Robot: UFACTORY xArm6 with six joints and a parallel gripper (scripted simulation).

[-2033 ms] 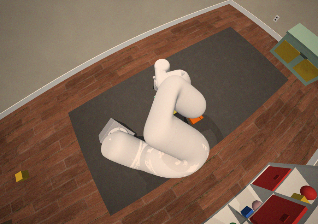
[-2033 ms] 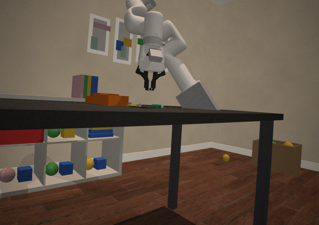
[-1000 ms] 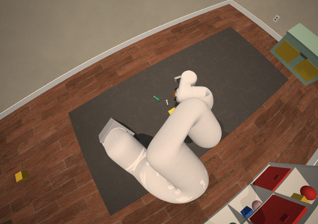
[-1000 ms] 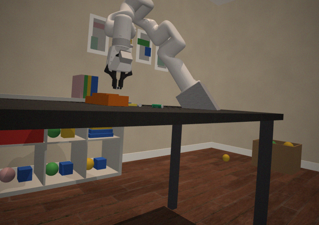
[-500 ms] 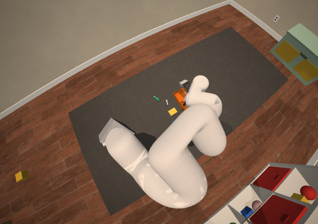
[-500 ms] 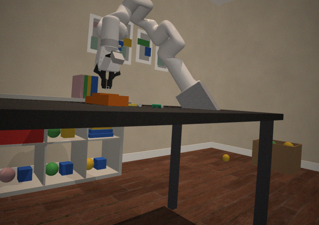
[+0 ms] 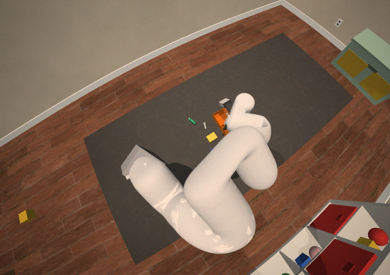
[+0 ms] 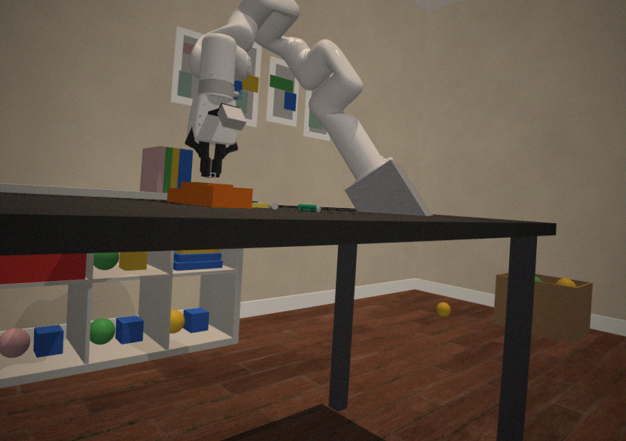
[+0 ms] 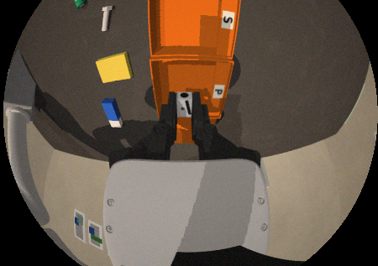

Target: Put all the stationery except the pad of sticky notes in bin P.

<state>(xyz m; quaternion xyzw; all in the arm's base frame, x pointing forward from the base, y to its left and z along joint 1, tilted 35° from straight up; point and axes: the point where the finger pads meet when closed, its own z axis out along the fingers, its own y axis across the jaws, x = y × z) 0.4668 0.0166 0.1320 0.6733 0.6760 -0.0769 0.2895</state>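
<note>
Right now my hand is 1 cm short of the orange bin and 6 cm above it. From my hand the other things lie so: silver bolt: 9 cm behind, 11 cm to the left, 8 cm below; then sticky notes pad: 10 cm behind, 3 cm to the left, 8 cm below; then white item: 1 cm below.
</note>
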